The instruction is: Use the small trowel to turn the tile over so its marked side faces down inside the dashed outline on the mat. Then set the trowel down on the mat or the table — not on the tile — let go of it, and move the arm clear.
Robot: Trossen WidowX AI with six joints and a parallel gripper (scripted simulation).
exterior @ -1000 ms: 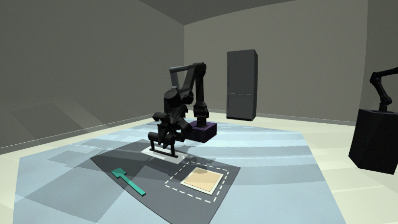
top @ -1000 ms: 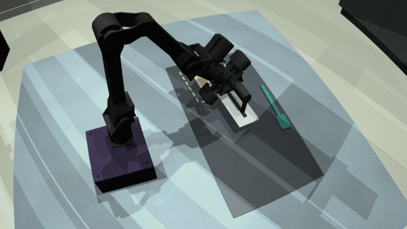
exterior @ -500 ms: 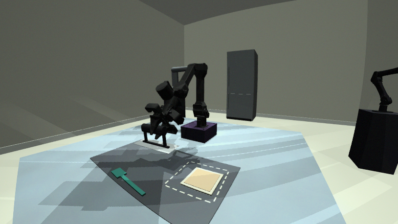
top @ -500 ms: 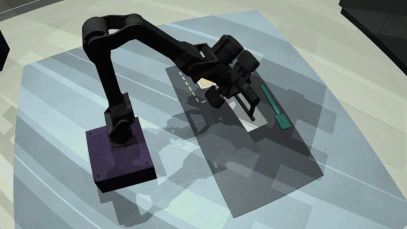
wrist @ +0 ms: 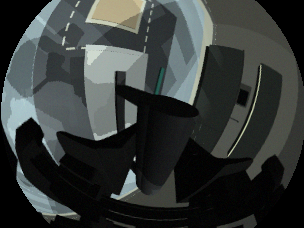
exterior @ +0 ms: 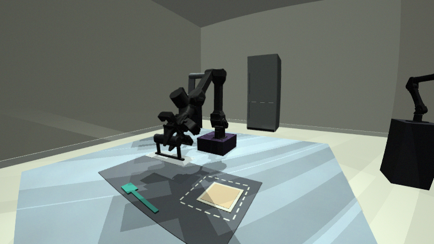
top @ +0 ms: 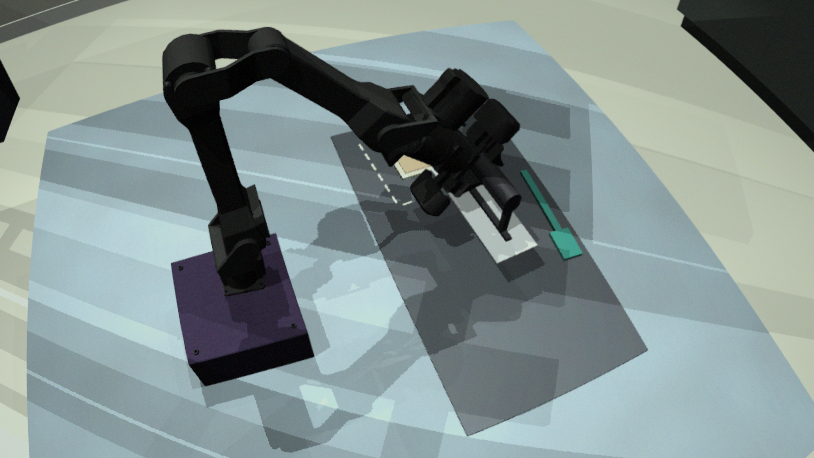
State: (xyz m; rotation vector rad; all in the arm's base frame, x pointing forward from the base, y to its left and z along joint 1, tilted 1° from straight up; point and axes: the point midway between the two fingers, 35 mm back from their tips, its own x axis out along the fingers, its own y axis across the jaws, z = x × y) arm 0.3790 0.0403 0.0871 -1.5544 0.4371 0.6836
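The trowel lies 30 mm behind my gripper tip and 10 mm below it. Round my gripper tip: teal tool 140 mm below, 130 mm ahead, 20 mm to the right; then tile 210 mm to the left, 140 mm below, 50 mm behind.
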